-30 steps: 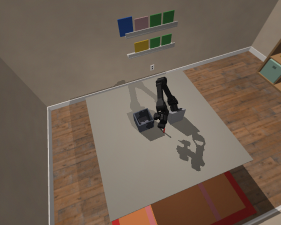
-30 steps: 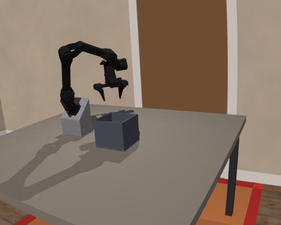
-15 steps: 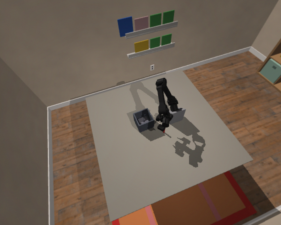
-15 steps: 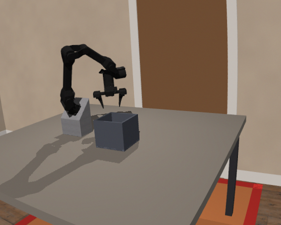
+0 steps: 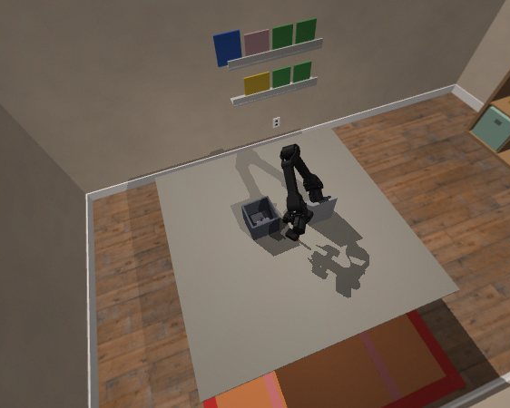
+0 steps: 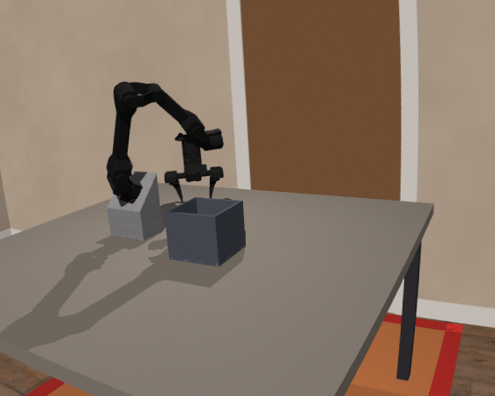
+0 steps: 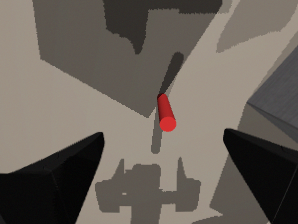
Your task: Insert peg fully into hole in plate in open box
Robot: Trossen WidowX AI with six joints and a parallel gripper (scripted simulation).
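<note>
My gripper is now 90 mm above the red peg. The rest, counted from my hand: grey plate: 170 mm ahead, 160 mm to the right, 90 mm below.
</note>
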